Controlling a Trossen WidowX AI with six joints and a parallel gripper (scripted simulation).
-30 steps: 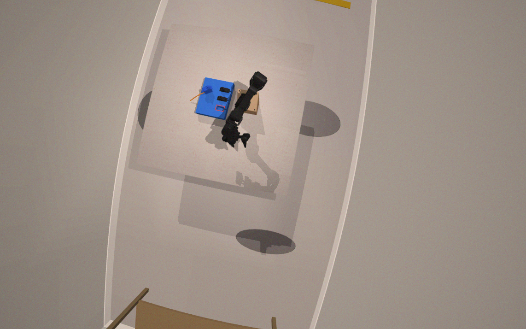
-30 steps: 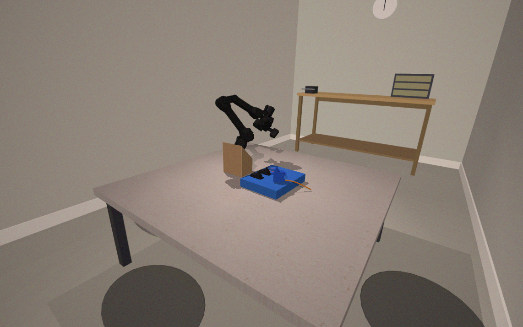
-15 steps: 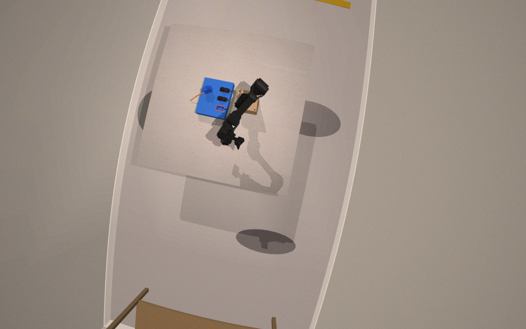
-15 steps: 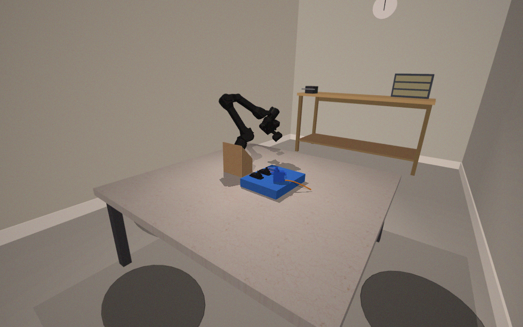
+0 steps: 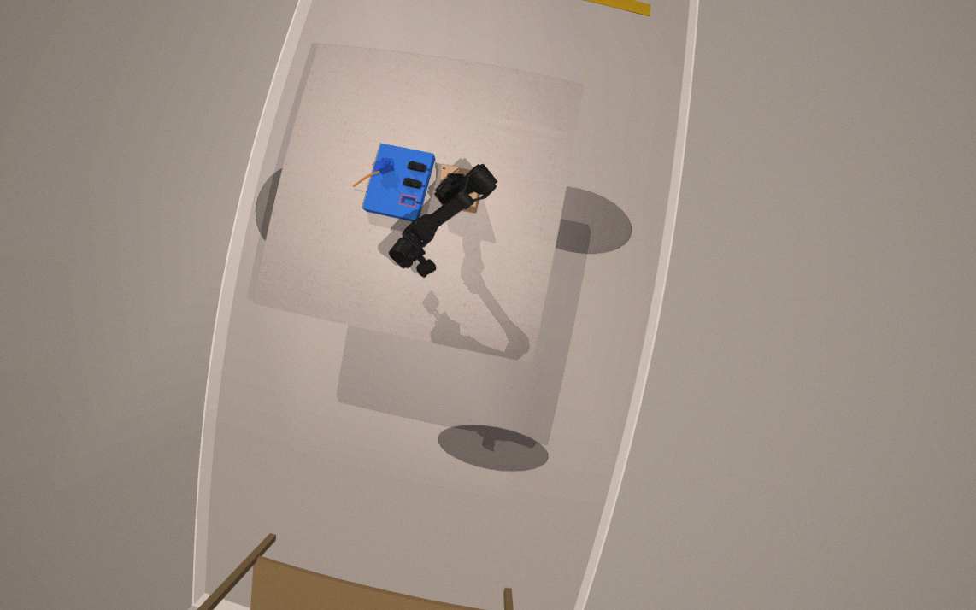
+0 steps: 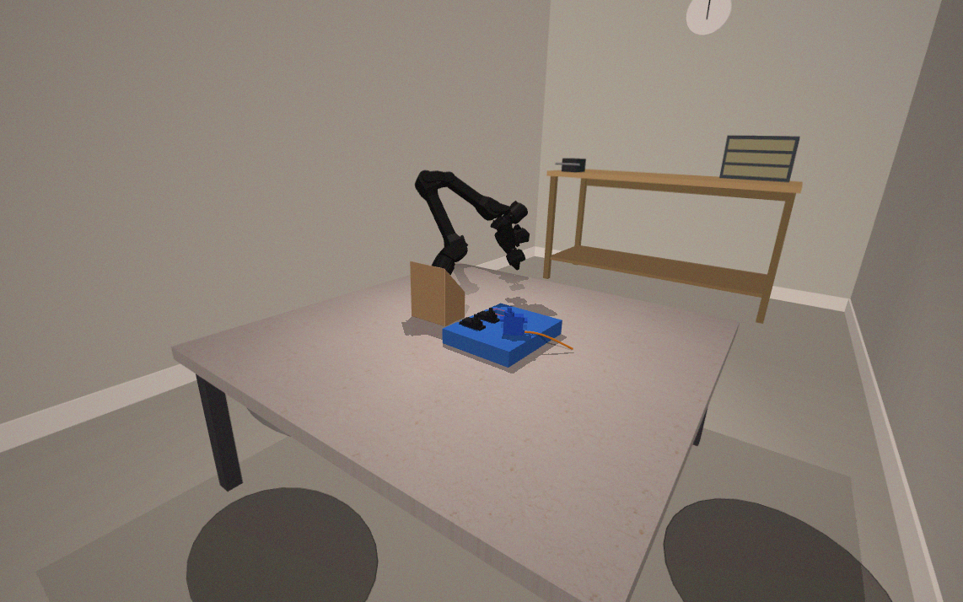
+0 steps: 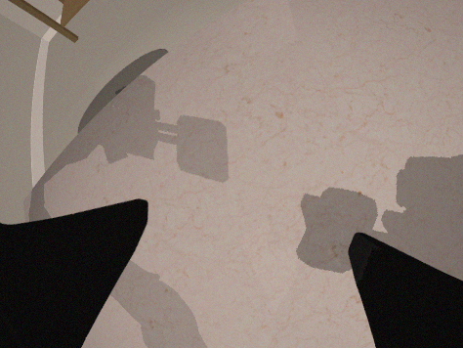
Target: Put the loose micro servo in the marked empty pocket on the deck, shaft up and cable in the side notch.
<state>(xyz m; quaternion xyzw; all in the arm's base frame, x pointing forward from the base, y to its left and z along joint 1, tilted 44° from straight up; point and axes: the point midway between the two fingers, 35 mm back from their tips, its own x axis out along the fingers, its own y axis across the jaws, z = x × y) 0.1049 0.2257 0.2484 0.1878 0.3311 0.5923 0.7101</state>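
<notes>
Right now my gripper tip is 38 cm to the left of the blue deck, 20 cm short of it and 12 cm above it.
</notes>
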